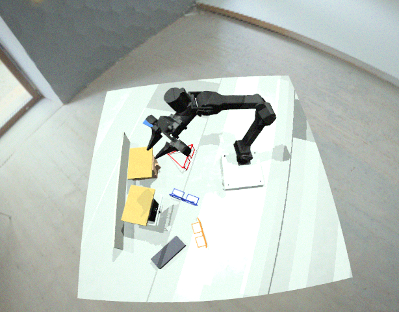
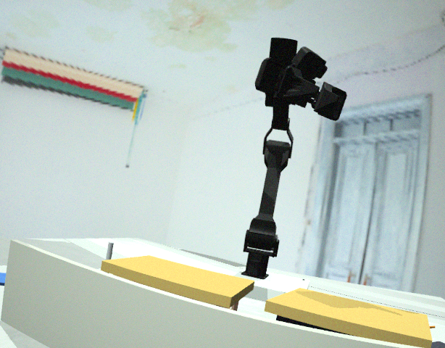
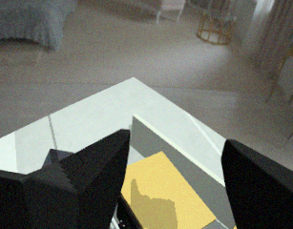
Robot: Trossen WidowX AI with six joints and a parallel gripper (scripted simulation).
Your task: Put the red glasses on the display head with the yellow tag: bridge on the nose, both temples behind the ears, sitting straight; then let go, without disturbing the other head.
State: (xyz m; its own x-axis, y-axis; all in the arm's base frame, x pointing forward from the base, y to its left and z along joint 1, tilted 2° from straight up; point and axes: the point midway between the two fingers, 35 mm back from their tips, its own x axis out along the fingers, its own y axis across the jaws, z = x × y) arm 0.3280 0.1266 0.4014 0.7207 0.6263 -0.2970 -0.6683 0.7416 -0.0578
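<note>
Now: the grey stand 400 mm to the right of my gripper tip, 390 mm below it and 60 mm behind it. Also, from my gripper tip: dark slab (400 mm below, 280 mm to the left, 20 mm ahead); black display head (360 mm below, 110 mm ahead, 80 mm to the left); panel (360 mm below, 250 mm ahead, 30 mm to the right).
</note>
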